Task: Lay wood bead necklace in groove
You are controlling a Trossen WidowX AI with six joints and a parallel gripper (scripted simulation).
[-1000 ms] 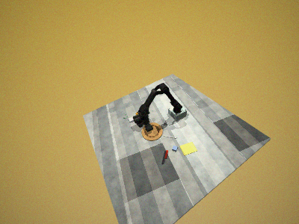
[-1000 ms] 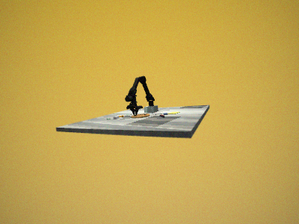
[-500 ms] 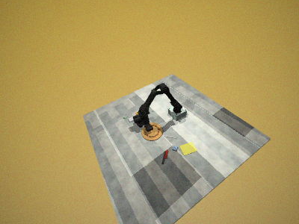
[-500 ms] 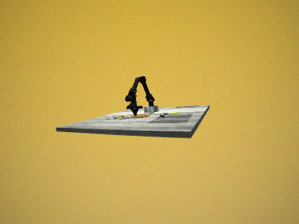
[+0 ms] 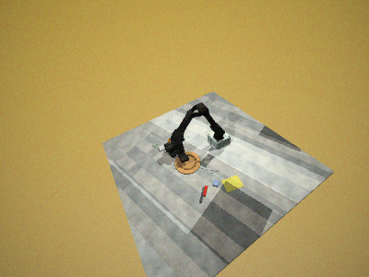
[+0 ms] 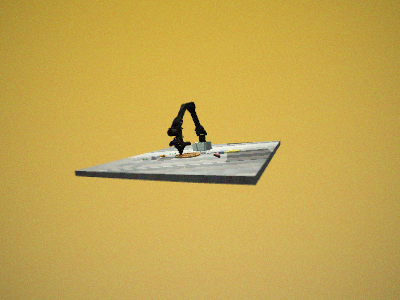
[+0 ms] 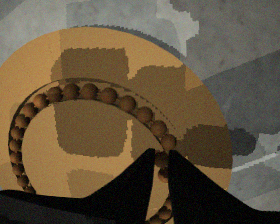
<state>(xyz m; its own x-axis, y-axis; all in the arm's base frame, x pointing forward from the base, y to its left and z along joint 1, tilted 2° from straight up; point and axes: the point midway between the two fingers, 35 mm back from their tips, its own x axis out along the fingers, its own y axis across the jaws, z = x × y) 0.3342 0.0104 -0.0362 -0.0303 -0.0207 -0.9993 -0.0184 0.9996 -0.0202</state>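
The round bead board lies 3 cm behind my gripper tip, 5 cm to the left of it and 1 cm below it. From my gripper tip the other things lie so: thin grey stick 15 cm behind, 18 cm to the left, 1 cm below; red-handled tool 3 cm behind, 32 cm to the left, 1 cm below; grey piece 11 cm ahead, 18 cm to the right.
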